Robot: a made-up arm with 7 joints. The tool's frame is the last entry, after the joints.
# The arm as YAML. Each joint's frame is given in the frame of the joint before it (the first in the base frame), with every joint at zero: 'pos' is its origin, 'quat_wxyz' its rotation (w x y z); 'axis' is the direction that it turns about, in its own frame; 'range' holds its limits. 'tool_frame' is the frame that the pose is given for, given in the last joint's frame.
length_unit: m
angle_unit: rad
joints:
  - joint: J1
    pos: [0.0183, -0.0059, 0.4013]
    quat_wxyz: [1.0, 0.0, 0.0, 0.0]
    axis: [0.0, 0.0, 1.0]
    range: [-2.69, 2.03]
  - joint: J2
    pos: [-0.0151, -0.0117, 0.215]
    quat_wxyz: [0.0, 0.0, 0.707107, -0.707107]
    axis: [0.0, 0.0, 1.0]
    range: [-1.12, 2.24]
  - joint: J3
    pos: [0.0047, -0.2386, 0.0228]
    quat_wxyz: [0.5, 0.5, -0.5, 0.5]
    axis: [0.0, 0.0, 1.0]
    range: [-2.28, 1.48]
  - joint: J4
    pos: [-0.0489, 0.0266, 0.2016]
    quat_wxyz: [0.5, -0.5, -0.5, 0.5]
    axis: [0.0, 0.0, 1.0]
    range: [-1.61, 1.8]
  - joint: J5
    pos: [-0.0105, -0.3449, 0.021]
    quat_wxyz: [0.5, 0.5, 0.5, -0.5]
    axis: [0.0, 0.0, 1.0]
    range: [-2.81, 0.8]
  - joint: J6
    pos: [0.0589, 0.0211, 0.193]
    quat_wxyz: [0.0, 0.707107, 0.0, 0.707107]
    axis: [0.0, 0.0, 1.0]
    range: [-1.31, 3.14]
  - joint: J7
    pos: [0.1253, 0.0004, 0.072]
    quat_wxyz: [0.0, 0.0, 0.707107, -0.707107]
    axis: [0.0, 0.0, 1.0]
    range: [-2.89, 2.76]
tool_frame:
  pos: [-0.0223, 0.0, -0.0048]
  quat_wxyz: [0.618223, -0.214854, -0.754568, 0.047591]
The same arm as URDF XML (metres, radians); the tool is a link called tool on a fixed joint. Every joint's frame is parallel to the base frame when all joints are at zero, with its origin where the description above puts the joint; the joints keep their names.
<robot name="arm">
<joint name="J1" type="revolute"><parent link="base_link"/><child link="link1"/><origin xyz="0.0183 -0.0059 0.4013" rpy="0.0000 0.0000 0.0000"/><axis xyz="0 0 1"/><limit lower="-2.6900" upper="2.0300"/></joint>
<joint name="J2" type="revolute"><parent link="link1"/><child link="link2"/><origin xyz="-0.0151 -0.0117 0.2150" rpy="0.0000 0.0000 0.0000"/><axis xyz="0 -1 0"/><limit lower="-1.1200" upper="2.2400"/></joint>
<joint name="J3" type="revolute"><parent link="link2"/><child link="link3"/><origin xyz="-0.0047 -0.0228 0.2386" rpy="0.0000 0.0000 0.0000"/><axis xyz="0 0 1"/><limit lower="-2.2800" upper="1.4800"/></joint>
<joint name="J4" type="revolute"><parent link="link3"/><child link="link4"/><origin xyz="0.0266 0.0489 0.2016" rpy="0.0000 0.0000 0.0000"/><axis xyz="0 1 0"/><limit lower="-1.6100" upper="1.8000"/></joint>
<joint name="J5" type="revolute"><parent link="link4"/><child link="link5"/><origin xyz="-0.0105 0.0210 0.3449" rpy="0.0000 0.0000 0.0000"/><axis xyz="0 0 1"/><limit lower="-2.8100" upper="0.8000"/></joint>
<joint name="J6" type="revolute"><parent link="link5"/><child link="link6"/><origin xyz="0.0211 -0.0589 0.1930" rpy="0.0000 0.0000 0.0000"/><axis xyz="0 -1 0"/><limit lower="-1.3100" upper="3.1400"/></joint>
<joint name="J7" type="revolute"><parent link="link6"/><child link="link7"/><origin xyz="-0.0004 -0.0720 0.1253" rpy="0.0000 0.0000 0.0000"/><axis xyz="1 0 0"/><limit lower="-2.8900" upper="2.7600"/></joint>
<joint name="tool_fixed" type="fixed"><parent link="link7"/><child link="tool"/><origin xyz="-0.0048 0.0000 0.0223" rpy="-0.2715 -0.1438 0.3975"/></joint>
<link name="base_link"/>
<link name="link1"/>
<link name="link2"/>
<link name="link3"/>
<link name="link4"/>
<link name="link5"/>
<link name="link6"/>
<link name="link7"/>
<link name="tool"/>
</robot>

